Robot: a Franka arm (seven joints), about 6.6 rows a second.
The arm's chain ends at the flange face. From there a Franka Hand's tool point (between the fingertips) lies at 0.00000 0.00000 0.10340 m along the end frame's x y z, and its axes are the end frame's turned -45 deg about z.
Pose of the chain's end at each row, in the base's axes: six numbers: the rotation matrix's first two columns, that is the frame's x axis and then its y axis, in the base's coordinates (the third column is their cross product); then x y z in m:
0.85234 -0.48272 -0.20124 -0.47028 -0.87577 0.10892 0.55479 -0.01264 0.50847
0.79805 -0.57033 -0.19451 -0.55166 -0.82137 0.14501 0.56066 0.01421 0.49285
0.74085 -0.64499 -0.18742 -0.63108 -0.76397 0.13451 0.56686 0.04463 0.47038
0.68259 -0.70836 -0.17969 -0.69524 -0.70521 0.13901 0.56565 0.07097 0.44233
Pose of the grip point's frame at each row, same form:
0.93523 0.27793 -0.21932 0.27016 -0.96060 -0.06528 0.53113 -0.01245 0.40781
0.95439 0.17751 -0.24008 0.17422 -0.98408 -0.03500 0.53559 0.01334 0.39254
0.97010 0.08413 -0.22764 0.07762 -0.99629 -0.03741 0.54308 0.04656 0.36977
0.97427 -0.00223 -0.22535 -0.00894 -0.99954 -0.02877 0.54237 0.07408 0.34163

